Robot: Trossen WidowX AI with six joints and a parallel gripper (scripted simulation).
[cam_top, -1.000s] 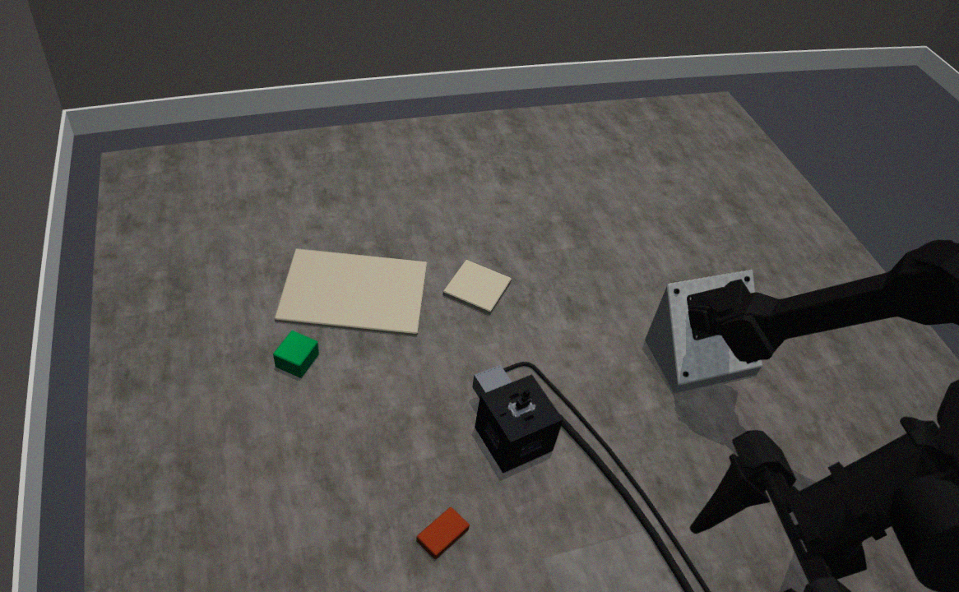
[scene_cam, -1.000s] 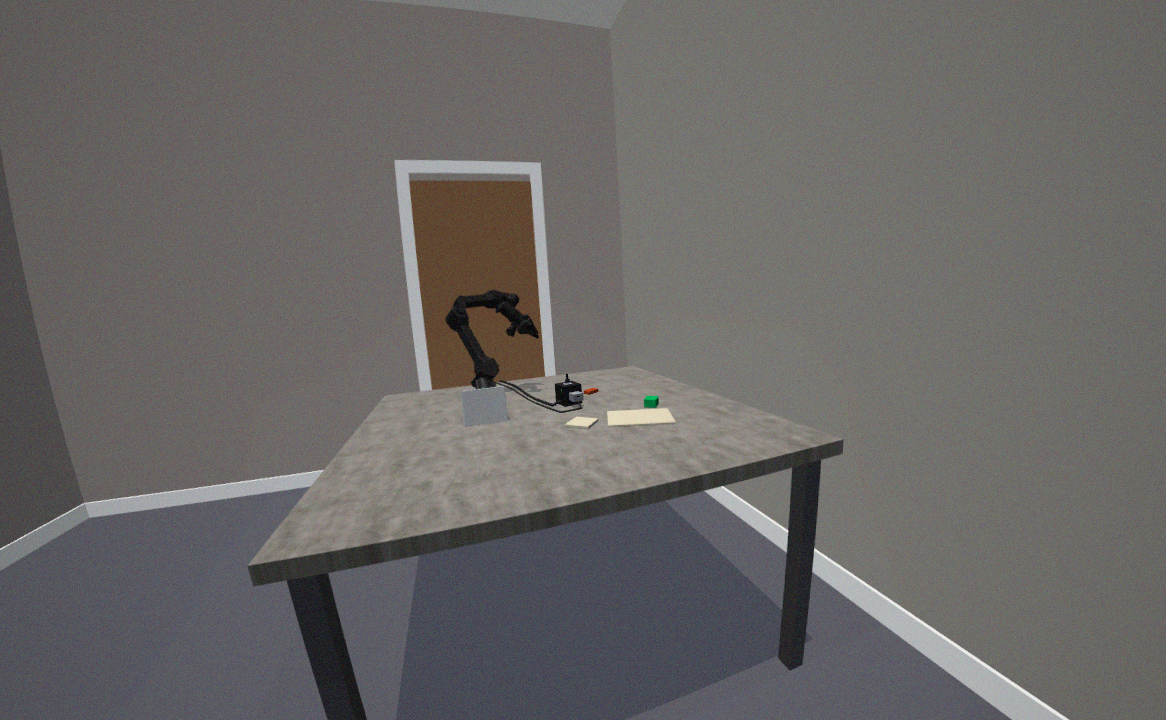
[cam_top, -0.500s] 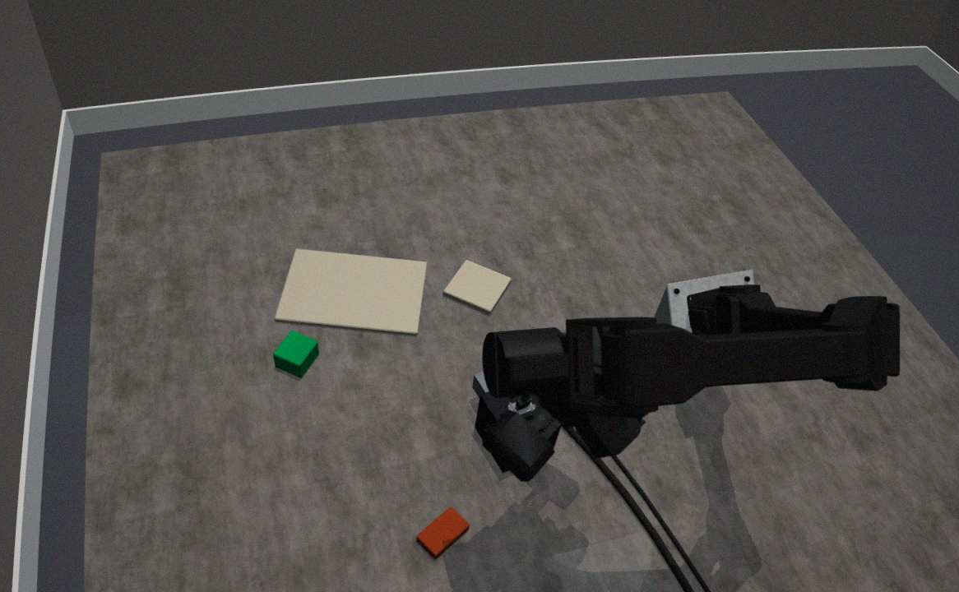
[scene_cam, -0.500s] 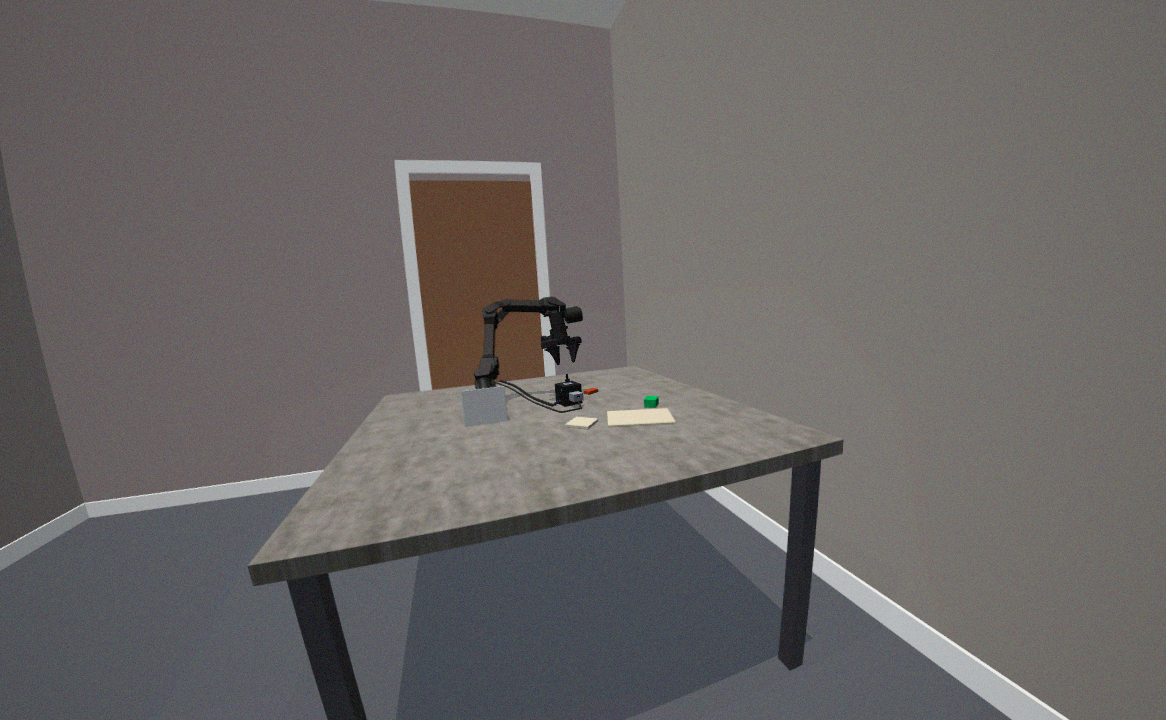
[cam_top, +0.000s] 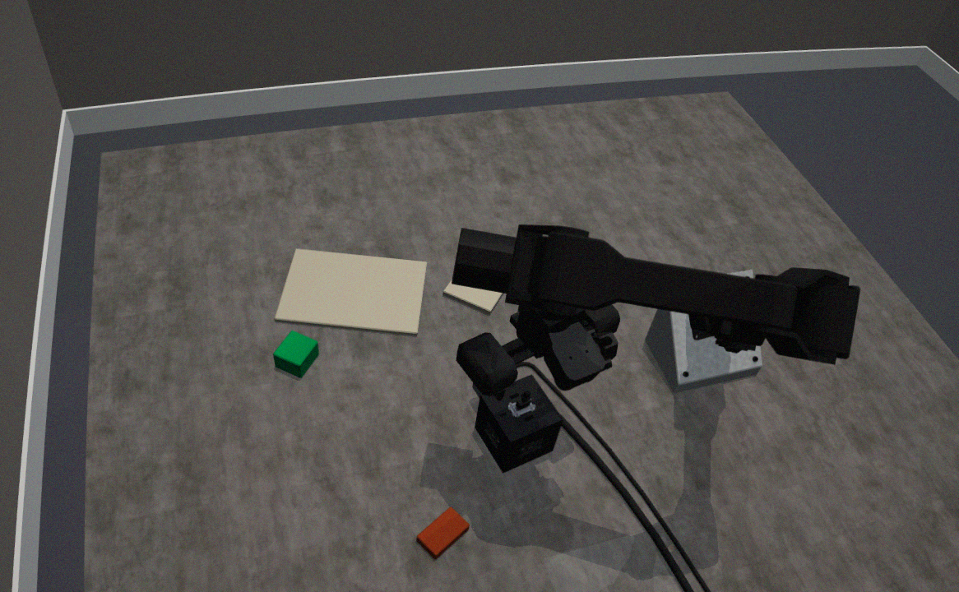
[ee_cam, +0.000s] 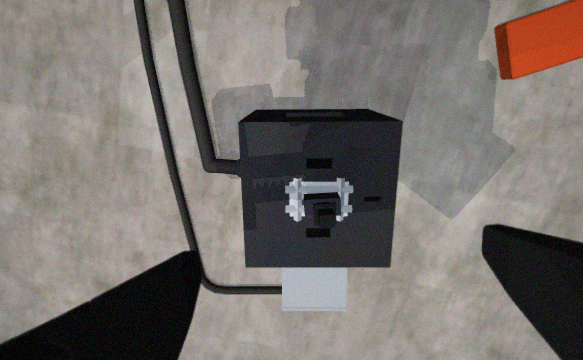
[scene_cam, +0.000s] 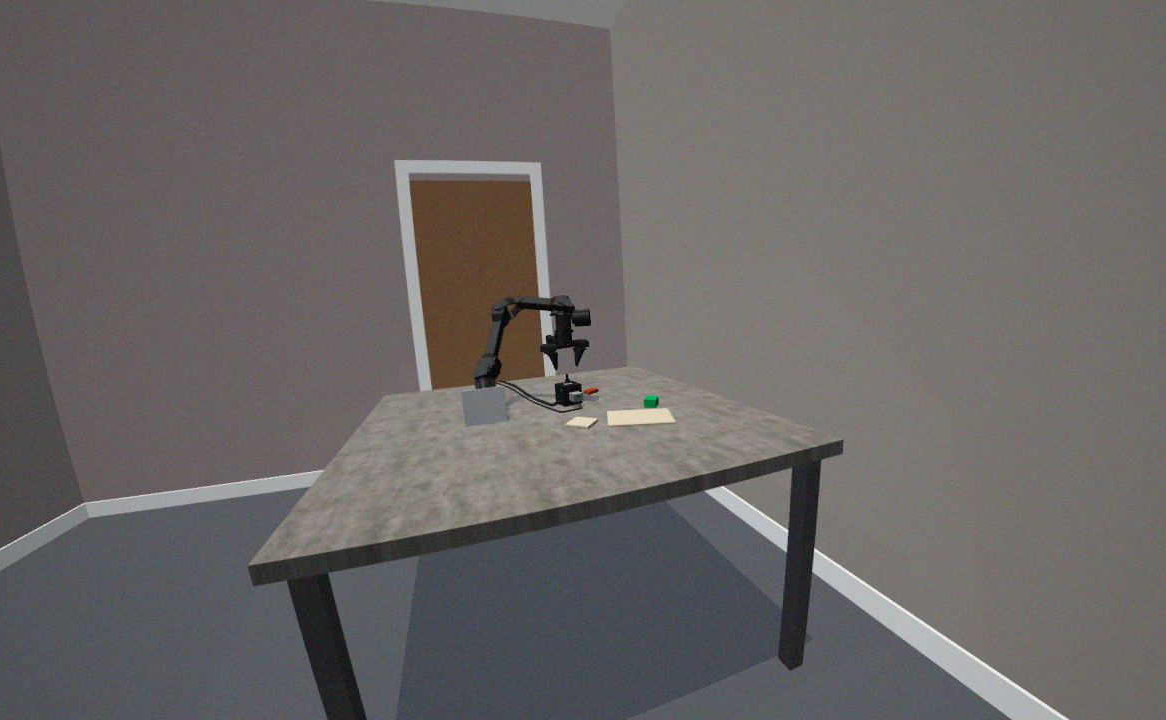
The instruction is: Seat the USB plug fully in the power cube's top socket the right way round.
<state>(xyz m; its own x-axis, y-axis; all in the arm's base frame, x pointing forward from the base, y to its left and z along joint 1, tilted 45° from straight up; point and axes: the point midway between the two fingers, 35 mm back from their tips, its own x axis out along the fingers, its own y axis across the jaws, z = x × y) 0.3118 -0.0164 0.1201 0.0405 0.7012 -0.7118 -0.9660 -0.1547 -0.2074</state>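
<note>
The USB plug is 4 cm below my gripper tip. From my gripper tip the other things lie so: beige tile: 4 cm behind, 27 cm to the right, 13 cm below; USB socket: 7 cm below; orange block: 13 cm ahead, 10 cm to the left, 13 cm below.
</note>
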